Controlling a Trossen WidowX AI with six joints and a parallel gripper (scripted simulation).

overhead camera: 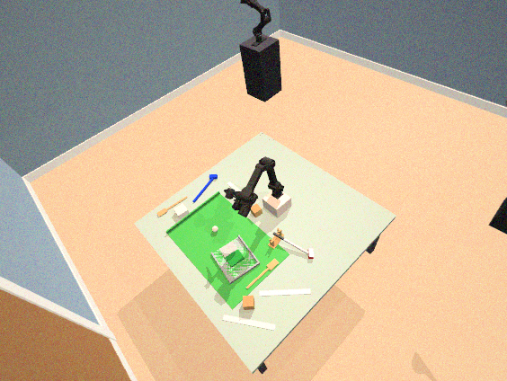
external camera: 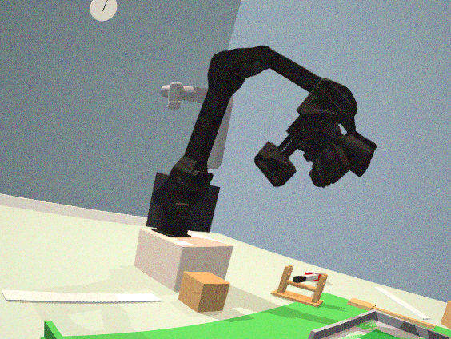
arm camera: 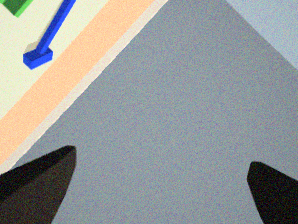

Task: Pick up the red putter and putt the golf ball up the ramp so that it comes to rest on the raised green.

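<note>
Right now the red putter is 10 cm behind my gripper tip, 45 cm to the left of it and 28 cm below it. The rest, counted from my gripper tip: white golf ball: 17 cm ahead, 4 cm to the right, 29 cm below; then green mat: 19 cm ahead, 8 cm to the left, 31 cm below; then wooden stand: 5 cm behind, 33 cm to the left, 28 cm below.
</note>
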